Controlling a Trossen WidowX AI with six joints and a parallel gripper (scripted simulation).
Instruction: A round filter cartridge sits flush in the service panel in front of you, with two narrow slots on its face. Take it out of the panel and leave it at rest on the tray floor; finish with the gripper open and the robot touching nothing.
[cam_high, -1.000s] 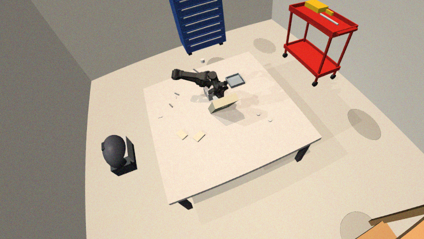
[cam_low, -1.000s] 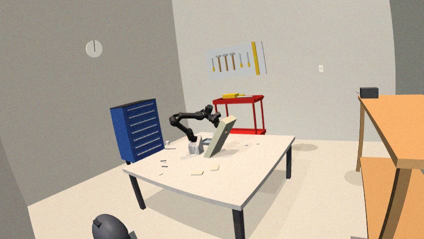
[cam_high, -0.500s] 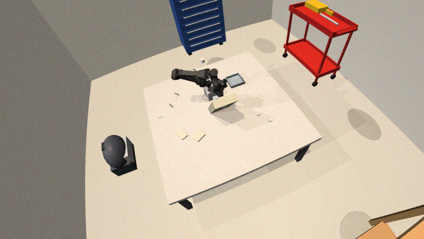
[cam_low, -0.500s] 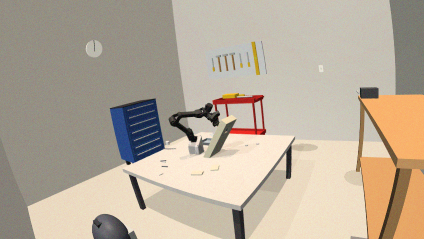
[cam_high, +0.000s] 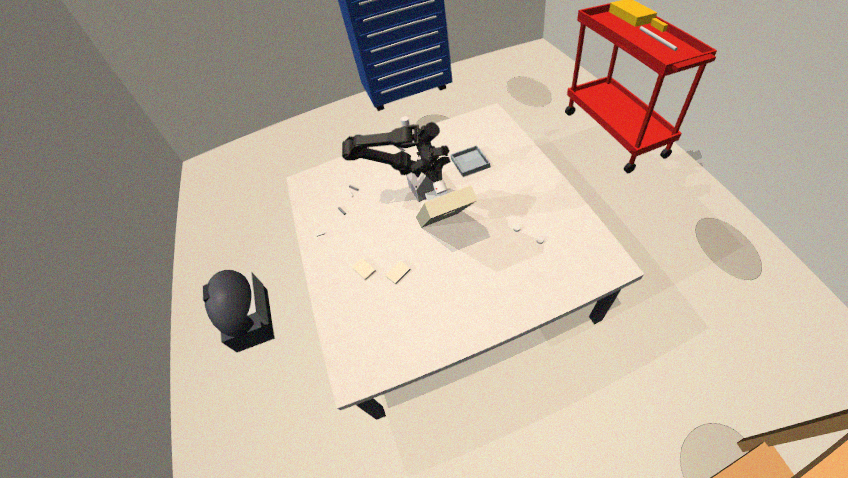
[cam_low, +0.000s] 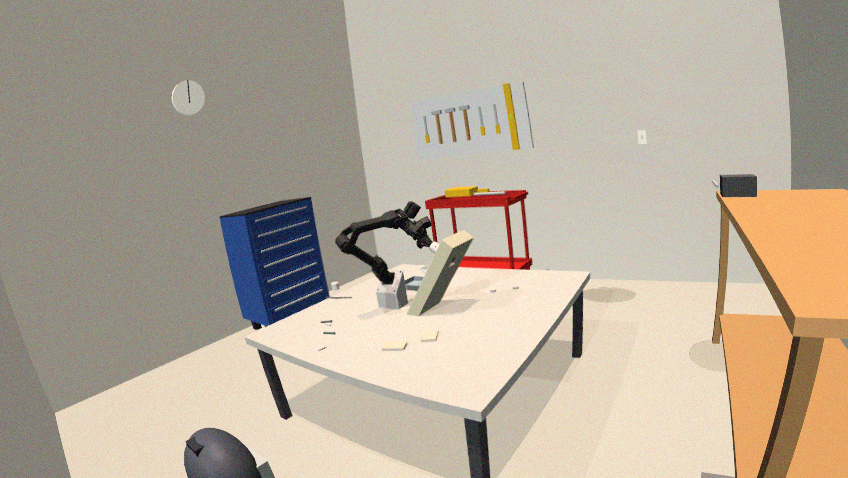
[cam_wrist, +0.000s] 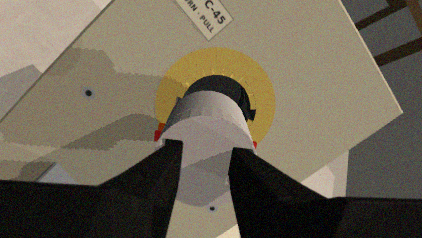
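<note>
Right now my gripper tip is 10 mm short of the round grey filter cartridge and 10 mm above it. Round my gripper tip: grey tray 320 mm to the left, 310 mm behind, 300 mm below.
</note>
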